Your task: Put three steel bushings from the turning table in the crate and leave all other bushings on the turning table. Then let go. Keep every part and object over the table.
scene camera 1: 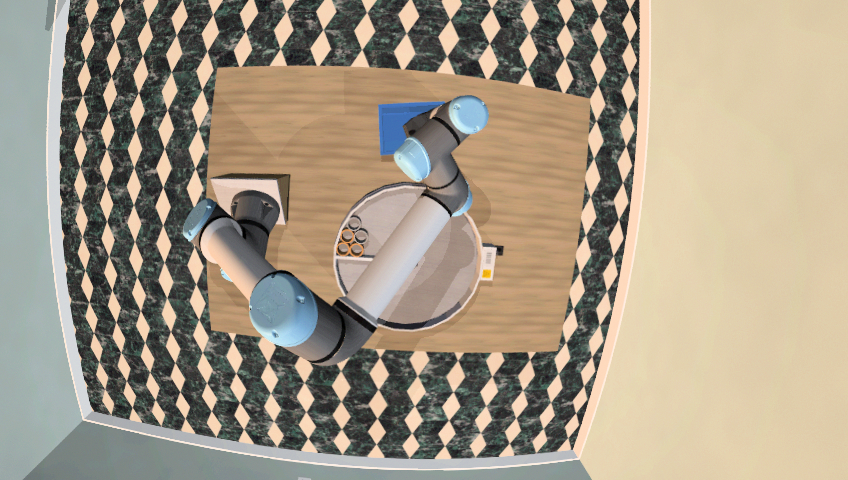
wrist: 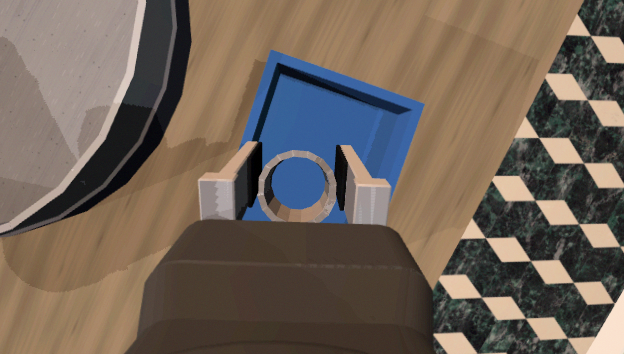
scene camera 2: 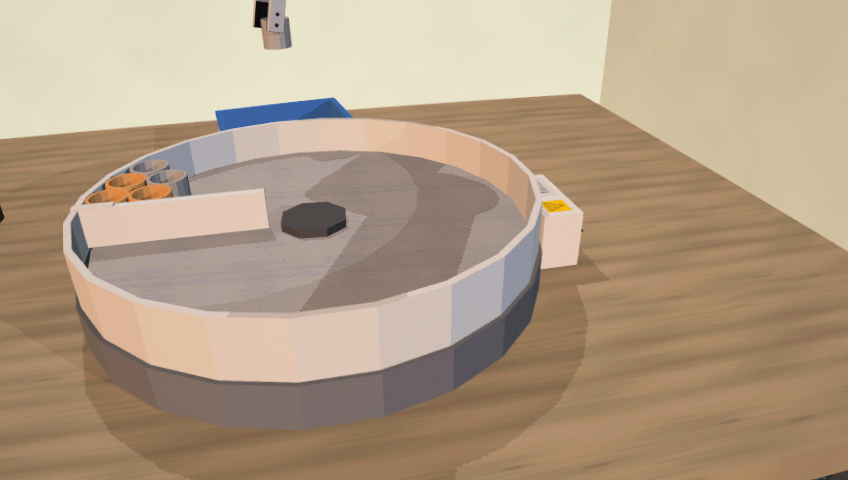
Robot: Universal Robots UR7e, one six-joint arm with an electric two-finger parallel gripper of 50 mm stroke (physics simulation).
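Places are measured from the arm's base along level axes (x ahead, y left, z up), in metres.
Pixels of known places: gripper, fingertip midpoint: (wrist: pixel 298 163) (scene camera 2: pixel 267 29); arm's base at its link origin: (scene camera 1: pixel 255 206).
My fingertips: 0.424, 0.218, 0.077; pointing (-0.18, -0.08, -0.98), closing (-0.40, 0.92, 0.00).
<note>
For each thing: its top centre in the pictures, then the offset to it from my fingertips, as dx, dy, dz. "spot": a spot on its surface instead.
- steel bushing at its top centre: (wrist: pixel 297 191) (scene camera 2: pixel 274 18) +0.011, +0.005, +0.014
- blue crate at its top centre: (wrist: pixel 315 175) (scene camera 2: pixel 283 116) (scene camera 1: pixel 412 127) +0.009, +0.020, -0.128
- dark hub at its top centre: (scene camera 2: pixel 313 215) +0.022, -0.353, -0.117
- white box at a spot on its surface: (scene camera 2: pixel 560 237) spot: +0.254, -0.407, -0.144
My gripper (scene camera 2: pixel 270 16) (wrist: pixel 298 163) is shut on a steel bushing (scene camera 2: pixel 277 36) (wrist: pixel 298 216), held upright high above the blue crate (scene camera 1: pixel 381 130) (scene camera 2: pixel 267 115) (wrist: pixel 348 81). In the wrist view, crate floor shows through the bushing, and no bushing shows on the visible crate floor; its near part is hidden. In scene camera 1 the arm covers the gripper and part of the crate. On the turning table (scene camera 1: pixel 410 324) (scene camera 2: pixel 339 344) (wrist: pixel 75 75), two grey steel bushings (scene camera 2: pixel 145 168) (scene camera 2: pixel 182 185) stand touching or close to three orange-rimmed bushings (scene camera 2: pixel 126 179) (scene camera 2: pixel 151 194) (scene camera 2: pixel 107 196) near its left wall.
A white divider (scene camera 1: pixel 355 258) (scene camera 2: pixel 178 215) runs inward beside the bushings. A dark hub (scene camera 2: pixel 313 218) stands at the turning table's centre. A white box (scene camera 1: pixel 487 261) (scene camera 2: pixel 560 237) with a yellow label is at its right side. The wooden table's edge (wrist: pixel 505 150) lies beyond the crate.
</note>
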